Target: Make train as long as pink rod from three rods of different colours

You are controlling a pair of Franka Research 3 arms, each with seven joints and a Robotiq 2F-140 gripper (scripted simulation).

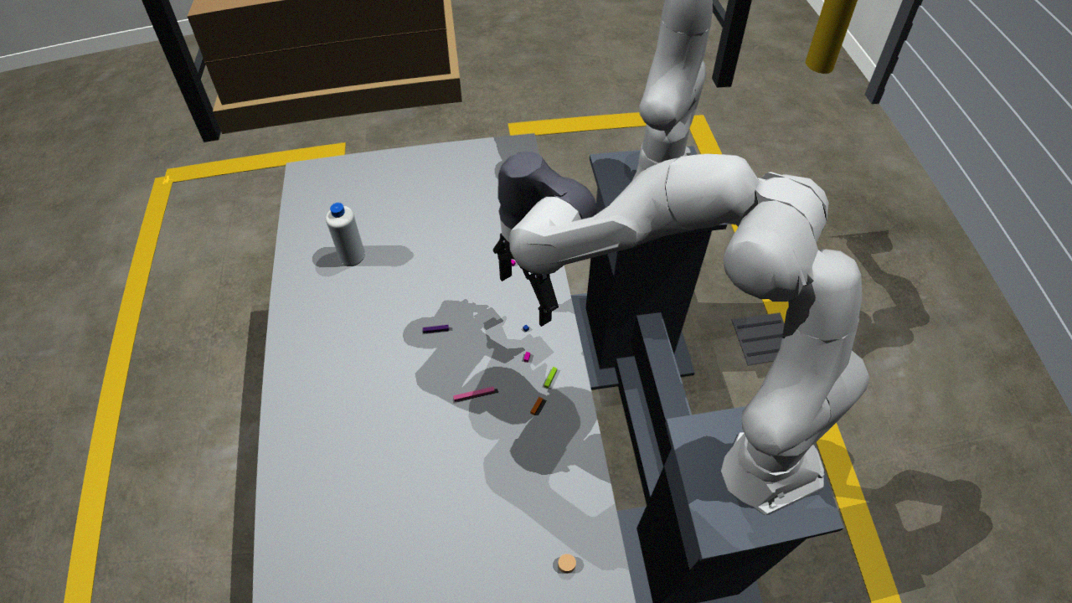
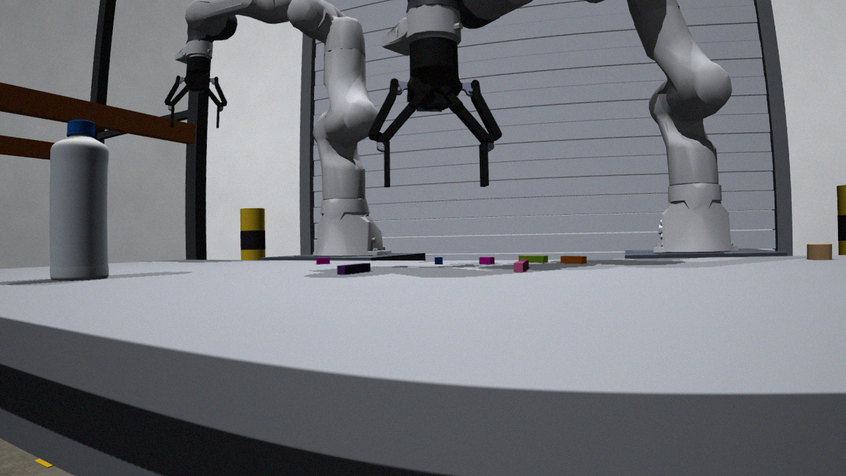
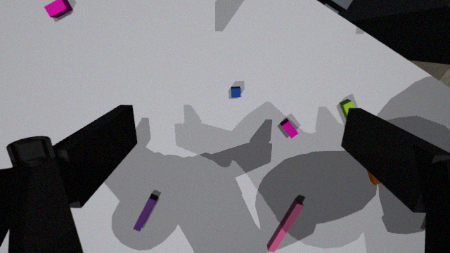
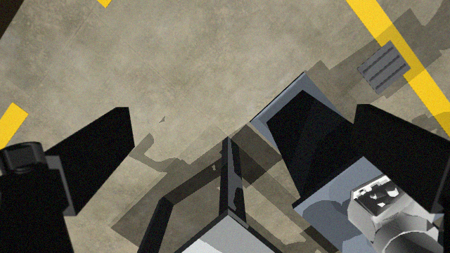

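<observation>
Now: the magenta rod 1 cm ahead of my left hand, 20 cm to the right of it and 12 cm below it. Round my left hand: lime rod: 4 cm behind, 14 cm to the left, 12 cm below; then orange rod: 1 cm ahead, 20 cm to the left, 12 cm below; then blue rod: 12 cm below.
</observation>
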